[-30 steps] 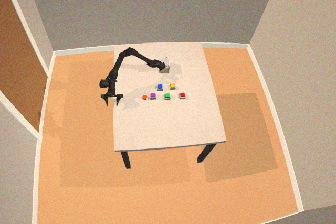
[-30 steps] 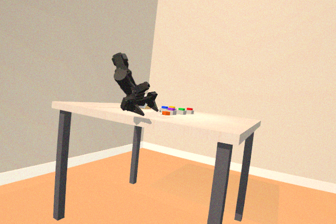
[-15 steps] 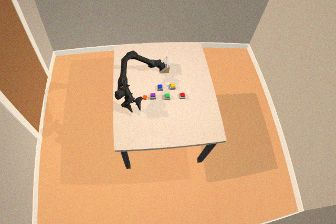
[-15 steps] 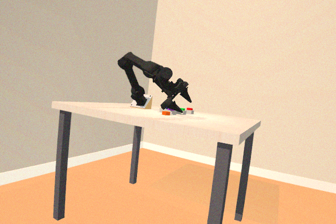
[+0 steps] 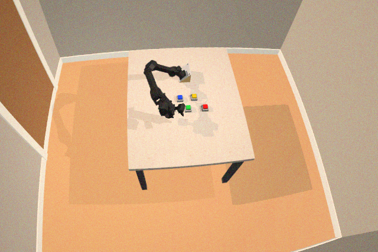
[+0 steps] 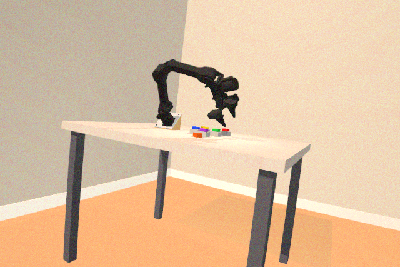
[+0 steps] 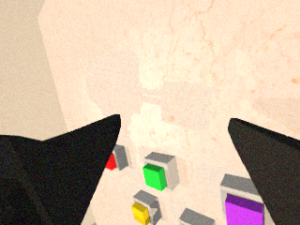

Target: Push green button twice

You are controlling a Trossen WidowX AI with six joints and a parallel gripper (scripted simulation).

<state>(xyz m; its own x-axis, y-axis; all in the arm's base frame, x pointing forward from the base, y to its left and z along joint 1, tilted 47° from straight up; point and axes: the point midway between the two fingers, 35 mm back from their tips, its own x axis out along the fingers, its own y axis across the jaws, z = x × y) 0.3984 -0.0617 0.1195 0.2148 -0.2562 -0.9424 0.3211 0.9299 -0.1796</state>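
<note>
Right now my gripper tip is 100 mm to the right of the green button, 100 mm past it and 50 mm above it. From my gripper tip the other things lie so: purple button 120 mm behind, 60 mm below, 20 mm to the right; then red button 220 mm to the left, 90 mm behind, 50 mm below; then orange block 120 mm behind, 90 mm to the right, 80 mm below.
</note>
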